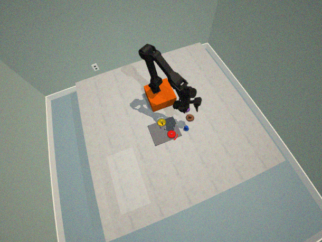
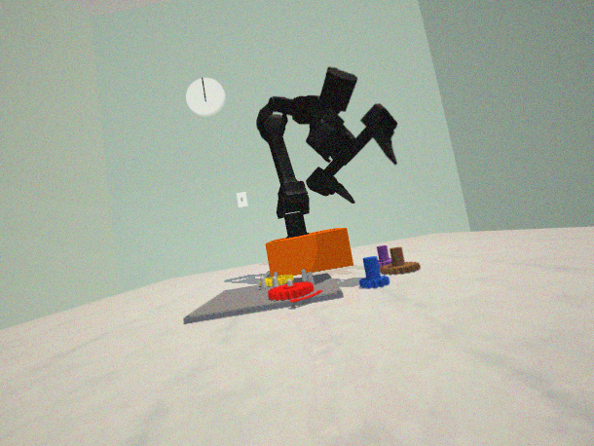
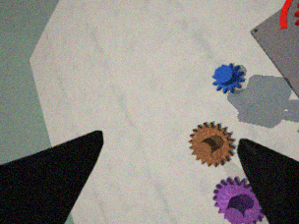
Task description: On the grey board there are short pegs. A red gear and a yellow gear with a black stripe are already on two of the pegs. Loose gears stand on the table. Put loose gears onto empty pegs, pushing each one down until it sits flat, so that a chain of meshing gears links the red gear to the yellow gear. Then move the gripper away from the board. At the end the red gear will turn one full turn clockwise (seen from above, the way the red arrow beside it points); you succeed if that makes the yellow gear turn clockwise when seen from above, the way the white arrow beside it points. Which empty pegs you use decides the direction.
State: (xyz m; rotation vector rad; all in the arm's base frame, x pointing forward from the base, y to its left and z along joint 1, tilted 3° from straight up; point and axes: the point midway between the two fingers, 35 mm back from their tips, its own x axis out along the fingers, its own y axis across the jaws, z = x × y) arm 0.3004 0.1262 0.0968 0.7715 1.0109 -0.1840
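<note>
Now: the purple gear 110 mm behind my gripper tip, 30 mm to the left of it and 140 mm below it. From my gripper tip the other things lie so: brown gear (20 mm behind, 30 mm to the left, 140 mm below); then red arrow (70 mm ahead, 140 mm to the right, 140 mm below); then blue gear (40 mm ahead, 40 mm to the right, 140 mm below).
</note>
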